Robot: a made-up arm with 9 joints. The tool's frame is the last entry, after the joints. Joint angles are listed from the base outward.
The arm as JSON. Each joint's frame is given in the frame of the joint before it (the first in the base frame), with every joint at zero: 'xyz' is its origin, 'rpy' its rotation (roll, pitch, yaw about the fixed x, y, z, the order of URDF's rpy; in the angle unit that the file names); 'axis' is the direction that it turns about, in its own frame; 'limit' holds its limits. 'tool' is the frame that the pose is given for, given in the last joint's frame.
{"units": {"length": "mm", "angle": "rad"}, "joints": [
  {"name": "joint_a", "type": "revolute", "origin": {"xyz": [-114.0, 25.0, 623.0], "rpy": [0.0, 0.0, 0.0]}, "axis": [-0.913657, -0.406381, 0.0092], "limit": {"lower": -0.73, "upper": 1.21}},
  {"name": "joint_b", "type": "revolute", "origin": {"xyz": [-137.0, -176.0, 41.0], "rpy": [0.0, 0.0, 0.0]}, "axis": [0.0, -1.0, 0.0], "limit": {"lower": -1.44, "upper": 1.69}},
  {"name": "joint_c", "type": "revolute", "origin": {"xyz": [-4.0, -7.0, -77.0], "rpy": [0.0, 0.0, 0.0]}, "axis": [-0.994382, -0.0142, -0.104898], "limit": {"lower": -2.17, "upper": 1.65}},
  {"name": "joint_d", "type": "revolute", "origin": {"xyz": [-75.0, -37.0, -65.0], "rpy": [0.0, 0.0, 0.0]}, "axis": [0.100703, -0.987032, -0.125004], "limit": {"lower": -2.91, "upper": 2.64}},
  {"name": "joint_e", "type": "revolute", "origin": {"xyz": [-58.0, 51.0, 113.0], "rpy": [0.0, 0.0, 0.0]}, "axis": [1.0, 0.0, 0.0], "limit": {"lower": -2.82, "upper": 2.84}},
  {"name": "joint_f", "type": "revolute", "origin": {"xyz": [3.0, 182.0, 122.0], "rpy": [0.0, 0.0, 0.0]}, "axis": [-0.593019, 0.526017, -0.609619], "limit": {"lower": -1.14, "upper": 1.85}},
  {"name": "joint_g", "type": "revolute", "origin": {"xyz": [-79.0, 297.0, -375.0], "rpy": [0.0, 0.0, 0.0]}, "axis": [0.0, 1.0, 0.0], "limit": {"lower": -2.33, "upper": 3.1}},
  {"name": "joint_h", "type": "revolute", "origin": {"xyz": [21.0, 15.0, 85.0], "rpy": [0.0, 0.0, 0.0]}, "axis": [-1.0, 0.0, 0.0], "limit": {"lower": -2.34, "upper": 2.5}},
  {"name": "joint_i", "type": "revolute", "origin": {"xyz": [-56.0, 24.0, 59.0], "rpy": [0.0, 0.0, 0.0]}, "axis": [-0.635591, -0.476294, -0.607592], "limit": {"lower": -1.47, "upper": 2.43}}
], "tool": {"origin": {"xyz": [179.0, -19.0, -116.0], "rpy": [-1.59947, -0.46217, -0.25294]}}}
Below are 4 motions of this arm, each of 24 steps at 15 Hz.
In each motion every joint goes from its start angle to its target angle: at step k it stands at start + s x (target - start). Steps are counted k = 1, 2, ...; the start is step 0. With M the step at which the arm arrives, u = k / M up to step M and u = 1 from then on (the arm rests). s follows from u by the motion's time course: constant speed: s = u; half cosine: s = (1 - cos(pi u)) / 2; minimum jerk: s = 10 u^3 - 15 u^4 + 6 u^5.
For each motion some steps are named. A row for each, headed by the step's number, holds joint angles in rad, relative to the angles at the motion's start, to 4 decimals.
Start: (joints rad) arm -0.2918 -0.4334 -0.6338 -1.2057 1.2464 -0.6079 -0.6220 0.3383 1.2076
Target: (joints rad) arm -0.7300 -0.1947 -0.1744 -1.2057 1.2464 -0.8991 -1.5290 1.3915 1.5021
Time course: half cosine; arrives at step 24
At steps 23, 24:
23: -0.4363 0.2377 0.4574 0.0000 0.0000 -0.2900 -0.9031 1.0487 0.2932
24: -0.4382 0.2387 0.4594 0.0000 0.0000 -0.2912 -0.9070 1.0532 0.2945

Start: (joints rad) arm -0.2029 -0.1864 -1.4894 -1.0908 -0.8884 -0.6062 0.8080 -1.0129 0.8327
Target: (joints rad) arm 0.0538 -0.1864 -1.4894 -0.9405 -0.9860 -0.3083 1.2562 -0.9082 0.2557
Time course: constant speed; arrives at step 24
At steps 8, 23, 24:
8: 0.0856 0.0000 0.0000 0.0501 -0.0325 0.0993 0.1494 0.0349 -0.1923
23: 0.2460 0.0000 0.0000 0.1440 -0.0935 0.2855 0.4295 0.1003 -0.5530
24: 0.2567 0.0000 0.0000 0.1503 -0.0976 0.2979 0.4482 0.1047 -0.5770

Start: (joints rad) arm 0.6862 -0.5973 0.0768 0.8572 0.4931 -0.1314 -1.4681 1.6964 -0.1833
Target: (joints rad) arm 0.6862 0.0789 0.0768 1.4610 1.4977 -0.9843 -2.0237 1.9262 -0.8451
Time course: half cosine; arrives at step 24
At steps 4, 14, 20, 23, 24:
4: 0.0000 0.0453 0.0000 0.0404 0.0673 -0.0571 -0.0372 0.0154 -0.0443
14: 0.0000 0.4256 0.0000 0.3800 0.6323 -0.5368 -0.3497 0.1446 -0.4165
20: 0.0000 0.6309 0.0000 0.5634 0.9373 -0.7958 -0.5184 0.2144 -0.6175
23: 0.0000 0.6733 0.0000 0.6012 1.0003 -0.8493 -0.5532 0.2288 -0.6590
24: 0.0000 0.6762 0.0000 0.6038 1.0046 -0.8529 -0.5556 0.2298 -0.6618

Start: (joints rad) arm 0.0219 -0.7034 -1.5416 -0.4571 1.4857 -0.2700 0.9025 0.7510 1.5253
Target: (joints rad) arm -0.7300 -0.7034 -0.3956 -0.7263 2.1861 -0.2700 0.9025 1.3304 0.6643
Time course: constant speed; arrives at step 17
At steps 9, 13, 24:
9: -0.3981 0.0000 0.6067 -0.1425 0.3708 0.0000 0.0000 0.3067 -0.4558
13: -0.5750 0.0000 0.8764 -0.2059 0.5356 0.0000 0.0000 0.4431 -0.6584
24: -0.7519 0.0000 1.1460 -0.2692 0.7004 0.0000 0.0000 0.5794 -0.8610

